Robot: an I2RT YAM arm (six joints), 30 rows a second.
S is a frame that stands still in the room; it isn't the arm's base.
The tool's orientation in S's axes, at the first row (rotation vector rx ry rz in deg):
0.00 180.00 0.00
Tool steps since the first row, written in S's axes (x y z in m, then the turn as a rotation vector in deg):
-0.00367 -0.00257 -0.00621 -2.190 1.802 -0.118
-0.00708 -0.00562 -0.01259 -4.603 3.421 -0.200
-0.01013 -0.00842 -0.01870 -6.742 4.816 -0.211
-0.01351 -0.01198 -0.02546 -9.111 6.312 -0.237
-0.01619 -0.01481 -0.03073 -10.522 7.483 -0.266
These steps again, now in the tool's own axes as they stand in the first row. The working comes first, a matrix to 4 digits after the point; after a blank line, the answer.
The tool's axes in the first row as the columns of a matrix, in S's axes (used below as rounded here):
-1.0000 0.0000 0.0000
0.0000 1.0000 0.0000
0.0000 0.0000 -1.0000

0.00367 -0.00257 0.00621 2.190 1.802 0.118
0.00708 -0.00562 0.01259 4.603 3.421 0.200
0.01013 -0.00842 0.01870 6.742 4.816 0.211
0.01351 -0.01198 0.02546 9.111 6.312 0.237
0.01619 -0.01481 0.03073 10.522 7.483 0.266

